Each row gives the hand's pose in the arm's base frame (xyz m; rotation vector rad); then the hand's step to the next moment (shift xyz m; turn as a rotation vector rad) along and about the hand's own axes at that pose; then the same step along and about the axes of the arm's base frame.
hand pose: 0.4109 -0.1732 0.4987 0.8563 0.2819 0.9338
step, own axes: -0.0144 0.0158 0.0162 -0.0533 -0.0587 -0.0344
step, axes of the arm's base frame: -0.0087 -0.0151 0.0204 -0.0159 -0.0424 -0.0736
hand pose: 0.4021 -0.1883 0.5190 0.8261 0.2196 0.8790
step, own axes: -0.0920 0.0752 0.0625 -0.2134 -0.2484 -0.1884
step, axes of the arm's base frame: -0.0729 -0.0767 0.0826 -0.0805 -0.1468 -0.3387
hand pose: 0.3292 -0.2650 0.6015 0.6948 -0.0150 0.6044
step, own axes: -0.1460 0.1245 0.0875 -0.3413 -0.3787 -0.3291
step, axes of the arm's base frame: -0.1708 -0.0532 0.1116 -0.1436 -0.2068 -0.5521
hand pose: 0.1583 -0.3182 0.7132 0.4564 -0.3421 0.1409
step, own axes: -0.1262 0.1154 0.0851 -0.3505 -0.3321 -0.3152
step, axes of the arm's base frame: -0.1667 0.0568 0.0740 -0.1660 -0.1722 -0.5247
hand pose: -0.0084 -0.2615 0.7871 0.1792 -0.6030 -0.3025
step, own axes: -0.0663 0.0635 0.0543 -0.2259 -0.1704 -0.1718
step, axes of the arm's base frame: -0.0690 0.0774 0.0249 -0.1153 -0.0723 -0.3017
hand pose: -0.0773 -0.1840 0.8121 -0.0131 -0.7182 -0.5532
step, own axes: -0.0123 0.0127 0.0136 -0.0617 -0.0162 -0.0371
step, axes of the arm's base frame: -0.0099 0.0194 0.0048 -0.0229 0.0082 -0.0697
